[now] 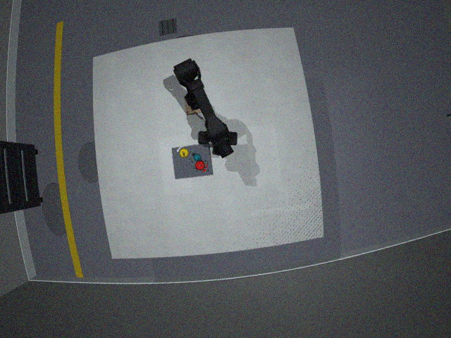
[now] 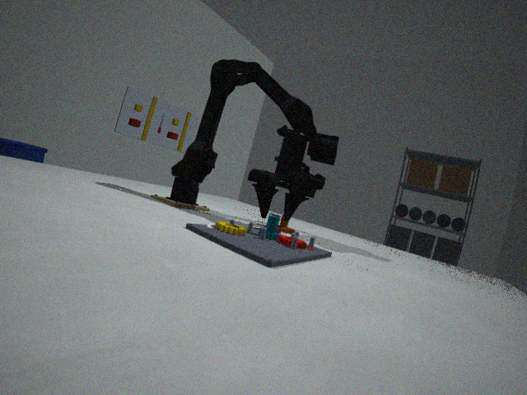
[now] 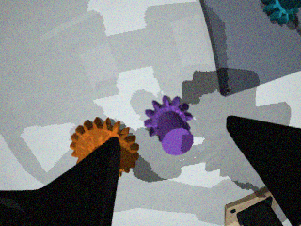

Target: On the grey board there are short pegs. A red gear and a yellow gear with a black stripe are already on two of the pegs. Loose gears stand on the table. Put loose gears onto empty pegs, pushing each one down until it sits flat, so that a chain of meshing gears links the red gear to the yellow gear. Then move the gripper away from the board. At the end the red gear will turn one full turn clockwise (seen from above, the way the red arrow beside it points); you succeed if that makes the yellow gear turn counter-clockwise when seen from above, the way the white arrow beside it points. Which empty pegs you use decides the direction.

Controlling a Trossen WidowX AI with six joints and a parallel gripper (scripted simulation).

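Now: gripper tip 1 cm above the purple gear. Round my gripper tip: orange gear: 7 cm to the left, 1 cm below; then red arrow: 12 cm ahead, 11 cm to the right, 2 cm below; then teal gear: 5 cm ahead, 13 cm to the right.
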